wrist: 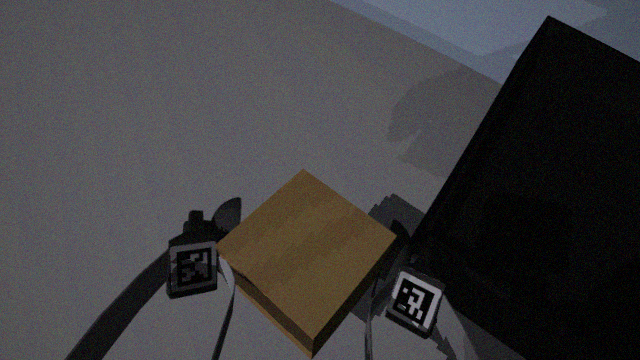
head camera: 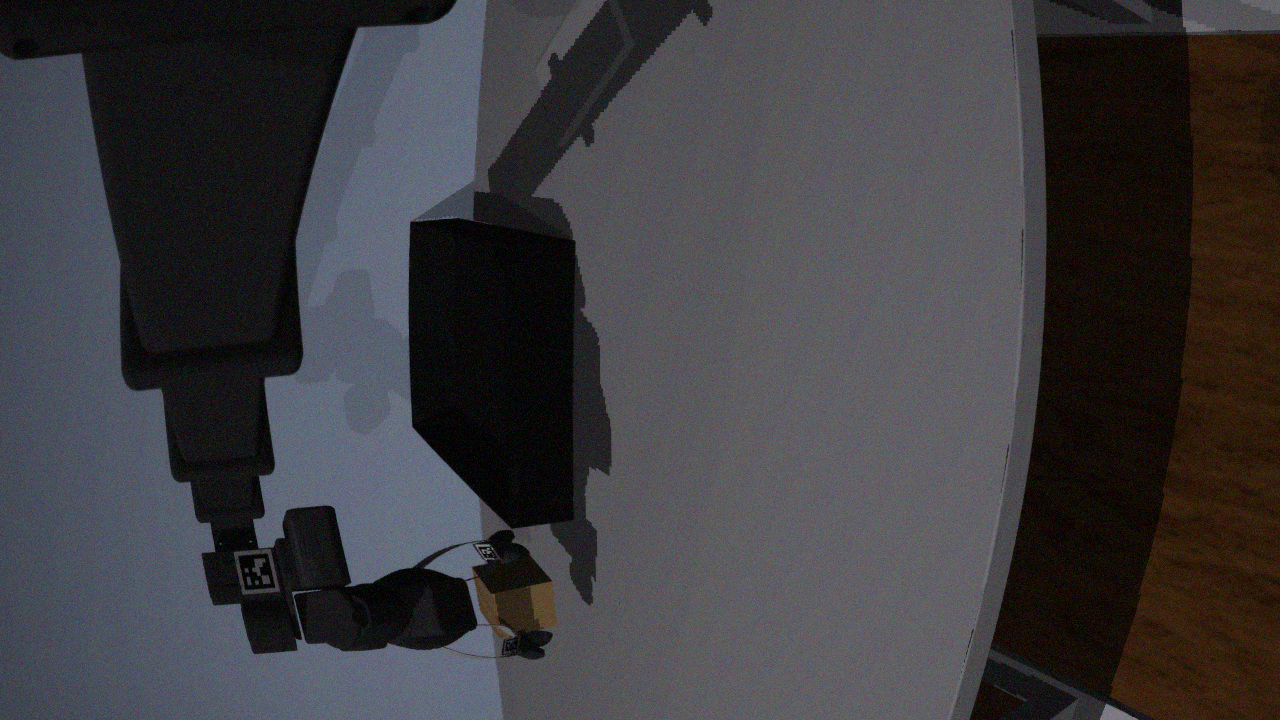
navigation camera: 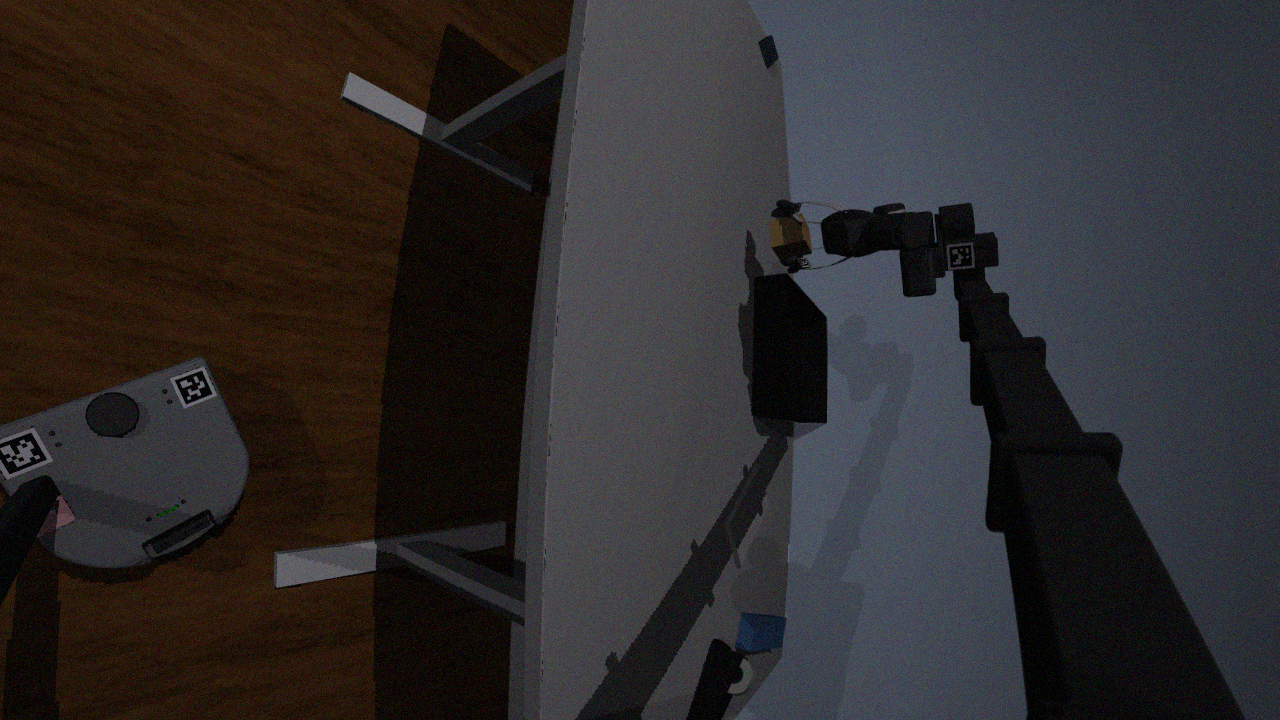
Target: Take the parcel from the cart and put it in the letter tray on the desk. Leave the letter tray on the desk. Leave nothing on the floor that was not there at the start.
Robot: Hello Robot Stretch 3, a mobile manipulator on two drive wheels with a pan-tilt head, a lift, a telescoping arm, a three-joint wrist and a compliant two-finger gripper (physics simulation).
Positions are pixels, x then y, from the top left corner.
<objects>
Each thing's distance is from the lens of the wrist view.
my gripper (wrist: 309, 235): 18 cm
parcel (wrist: 304, 258): 12 cm
black letter tray (wrist: 528, 232): 32 cm
desk (wrist: 124, 124): 35 cm
The marked spots on the parcel and the black letter tray are 23 cm apart.
</objects>
